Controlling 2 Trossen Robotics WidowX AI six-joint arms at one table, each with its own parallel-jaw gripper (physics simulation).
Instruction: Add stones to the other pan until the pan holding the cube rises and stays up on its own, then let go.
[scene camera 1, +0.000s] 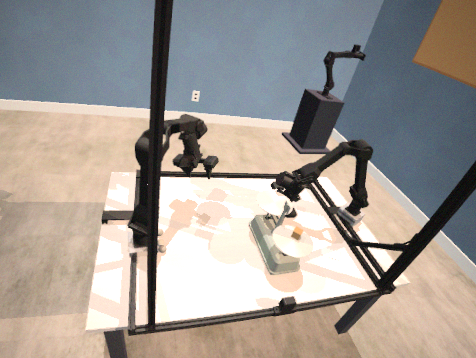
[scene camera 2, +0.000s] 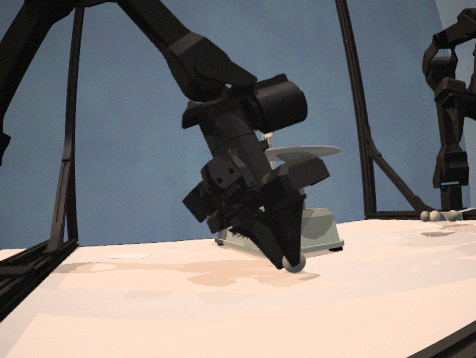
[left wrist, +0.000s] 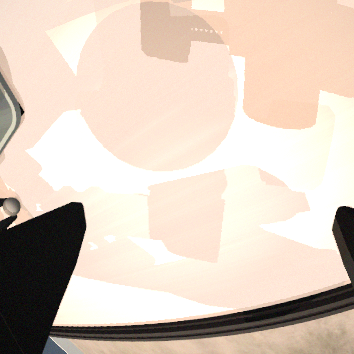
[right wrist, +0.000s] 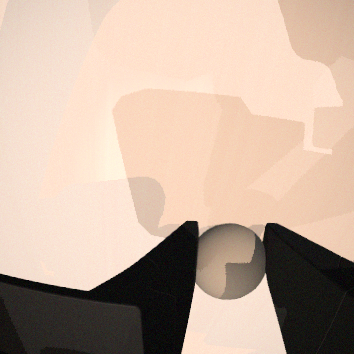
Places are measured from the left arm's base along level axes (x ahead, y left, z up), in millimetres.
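Pixels of known places: left gripper, between the fingertips: (scene camera 1: 199, 178) (left wrist: 215, 218); right gripper, between the fingertips: (scene camera 2: 289, 267) (left wrist: 12, 207) (right wrist: 230, 233); left arm's base, origin of its link: (scene camera 1: 142, 240); right arm's base, origin of its link: (scene camera 1: 352, 210).
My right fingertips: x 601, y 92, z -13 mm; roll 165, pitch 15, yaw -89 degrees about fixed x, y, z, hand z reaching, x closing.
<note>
Ahead of a thing's pixels: the offset from my right fingertips to its top centre.
The balance {dx -102, dy -198, dz +225 mm} (scene camera 1: 262, 245) (scene camera 2: 325, 230) stands mid-table. The orange cube {dx -89, dy -276, dz +166 mm} (scene camera 1: 297, 231) sits on its nearer pan {dx -110, dy -292, dz +136 mm} (scene camera 1: 287, 246) in scene camera 1; in scene camera 2 the cube is hidden behind the right arm. The other pan {dx -93, dy -103, dz +148 mm} (scene camera 1: 270, 202) (scene camera 2: 320, 149) carries no visible stone. My right gripper (scene camera 1: 291, 213) (scene camera 2: 292, 261) (right wrist: 230, 233) is shut on a grey round stone {dx -9, dy -1, dz +19 mm} (scene camera 2: 295, 264) (left wrist: 11, 206) (right wrist: 230, 261), low at the table beside the balance; whether the stone touches the table is unclear. My left gripper (scene camera 1: 199, 175) (left wrist: 215, 218) is open and empty, high above the table's far left part.
Several more stones {dx -536, dy -139, dz +20 mm} (scene camera 1: 161, 248) {dx -536, dy -111, dz +20 mm} (scene camera 2: 434, 216) lie beside the left arm's base. Black frame posts (scene camera 1: 156, 200) (scene camera 2: 357, 110) rise at the table's edges, with a black rail (left wrist: 200, 317) along the far edge. A spare arm stands on a dark pedestal (scene camera 1: 315, 120) behind the table.
</note>
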